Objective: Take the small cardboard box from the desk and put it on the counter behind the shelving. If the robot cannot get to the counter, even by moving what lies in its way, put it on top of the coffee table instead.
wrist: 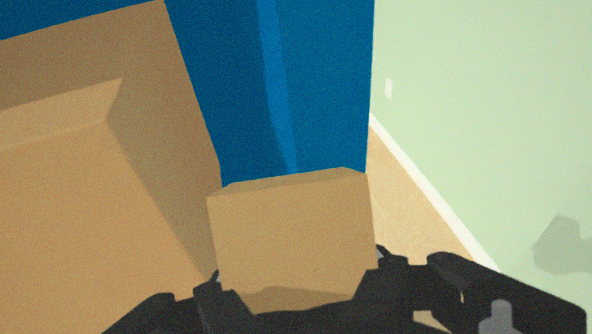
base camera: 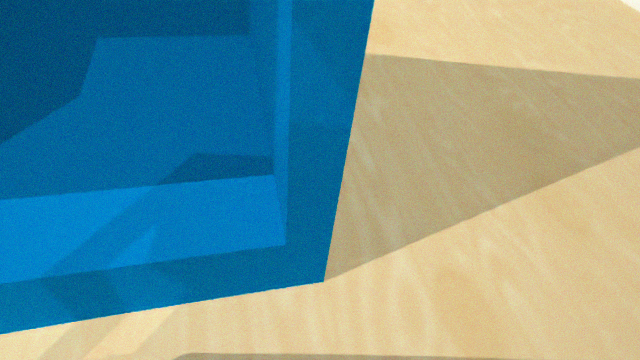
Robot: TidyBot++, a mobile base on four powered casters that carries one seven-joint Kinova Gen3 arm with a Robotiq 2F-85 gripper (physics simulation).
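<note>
The small cardboard box is held between the two black fingers of my gripper, low in the middle of the wrist view. My gripper is shut on it. Behind the box stands the blue shelving, close in front; its lower corner fills the left half of the base camera view. The desk, the counter and the coffee table do not show in either view.
A large cardboard box sits in the shelving, left of the held box. Wooden floor runs right of the shelving, partly in shadow. A pale green wall with a white skirting board stands at the right.
</note>
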